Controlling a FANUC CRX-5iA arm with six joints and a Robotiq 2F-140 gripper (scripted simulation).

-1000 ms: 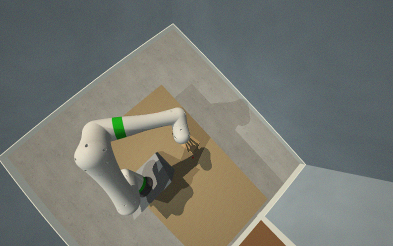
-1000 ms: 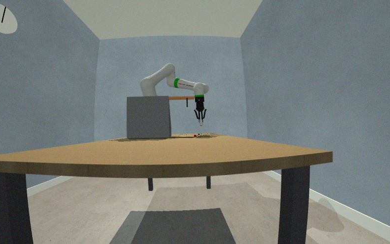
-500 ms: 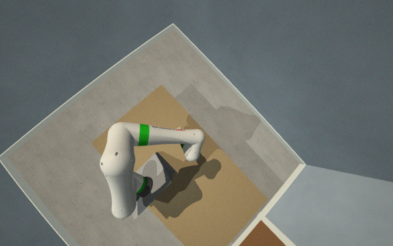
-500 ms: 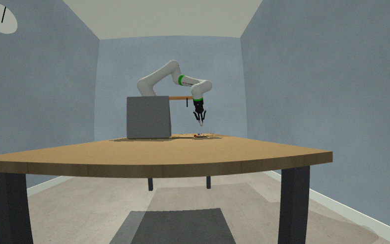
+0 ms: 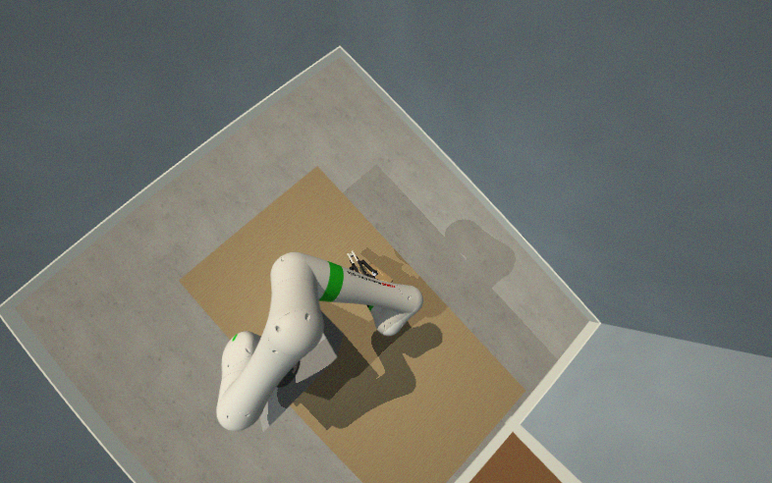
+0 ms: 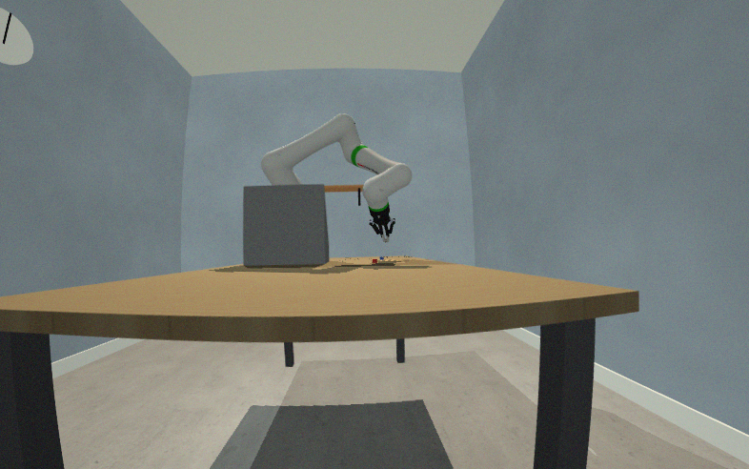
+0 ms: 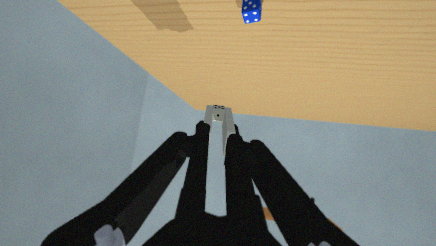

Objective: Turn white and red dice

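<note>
Right now the blue die is 110 mm below my hand, 40 mm to the right of it and 20 mm behind it. Also, from my hand: white die (20 mm to the left, 20 mm below); then red die (280 mm to the right, 110 mm below, 60 mm behind); then tan mat (160 mm to the right, 120 mm below, 10 mm ahead).
</note>
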